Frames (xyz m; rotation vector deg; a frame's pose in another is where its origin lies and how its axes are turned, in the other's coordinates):
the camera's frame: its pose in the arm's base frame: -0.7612 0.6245 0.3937 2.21 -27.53 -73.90
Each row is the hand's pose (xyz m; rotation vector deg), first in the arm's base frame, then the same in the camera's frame.
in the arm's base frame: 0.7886 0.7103 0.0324 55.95 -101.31 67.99
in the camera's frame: 0.1040 1.3320 -0.8688 130.39 -34.56 83.87
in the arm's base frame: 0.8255 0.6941 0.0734 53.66 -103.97 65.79
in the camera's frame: 0.1393 1.3728 -0.8491 128.75 -38.13 82.03
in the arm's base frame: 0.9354 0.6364 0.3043 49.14 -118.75 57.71
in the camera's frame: 0.2882 1.5235 -0.6946 128.37 -53.61 69.84
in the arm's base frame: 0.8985 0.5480 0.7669 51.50 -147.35 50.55
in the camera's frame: 0.5116 1.5989 -0.2853 139.08 -77.60 44.16
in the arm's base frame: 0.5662 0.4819 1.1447 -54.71 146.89 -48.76
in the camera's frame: 0.6300 1.3870 0.1603 -145.75 88.00 -15.05
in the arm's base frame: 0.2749 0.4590 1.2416 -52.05 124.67 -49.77
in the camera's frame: 0.6261 1.1431 0.3481 -130.38 77.23 -1.29
